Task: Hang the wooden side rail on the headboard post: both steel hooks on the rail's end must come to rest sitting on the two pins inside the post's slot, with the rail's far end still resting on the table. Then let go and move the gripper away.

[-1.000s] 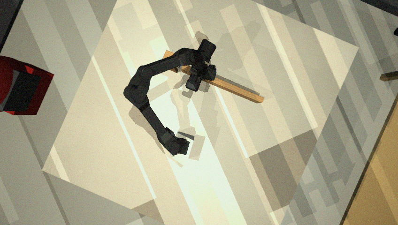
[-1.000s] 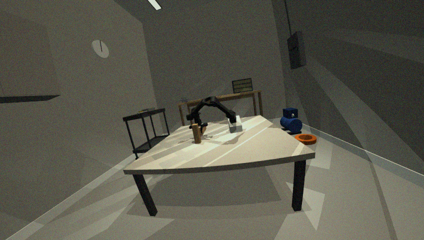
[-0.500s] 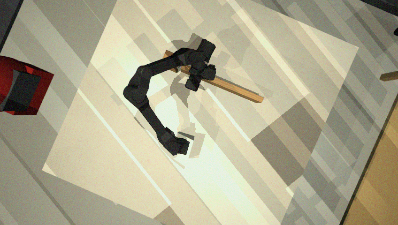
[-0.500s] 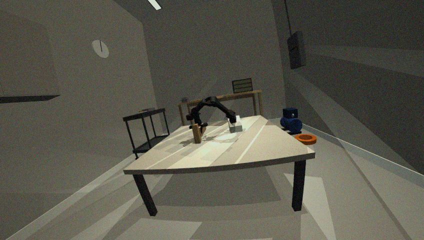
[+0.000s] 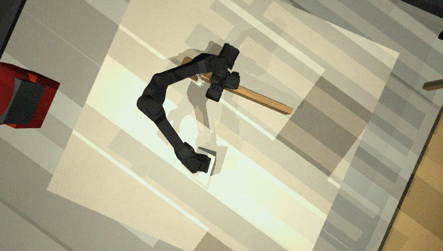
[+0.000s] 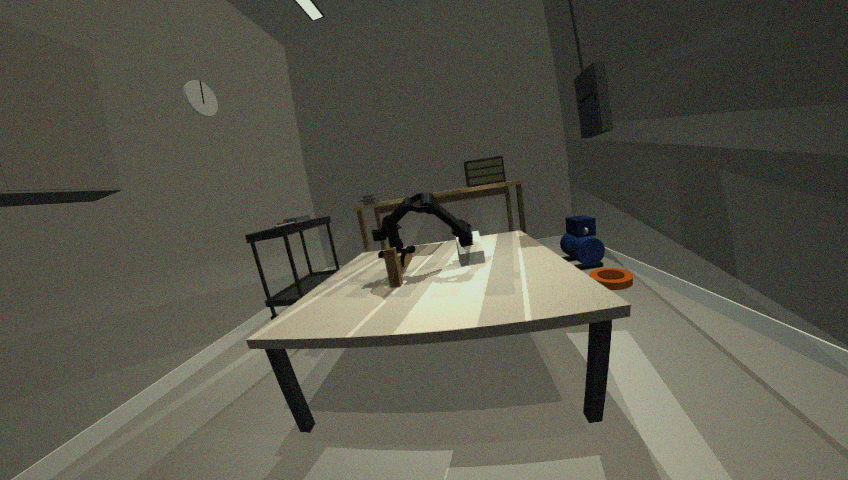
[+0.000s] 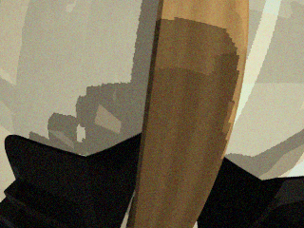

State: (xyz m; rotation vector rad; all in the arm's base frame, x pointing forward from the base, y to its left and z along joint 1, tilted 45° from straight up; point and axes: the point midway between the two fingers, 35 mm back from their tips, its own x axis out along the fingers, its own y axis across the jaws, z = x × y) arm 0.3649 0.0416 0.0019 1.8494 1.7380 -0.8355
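My gripper tip is now 130 mm to the right of the wooden headboard post, 40 mm below it and 20 mm short of it.
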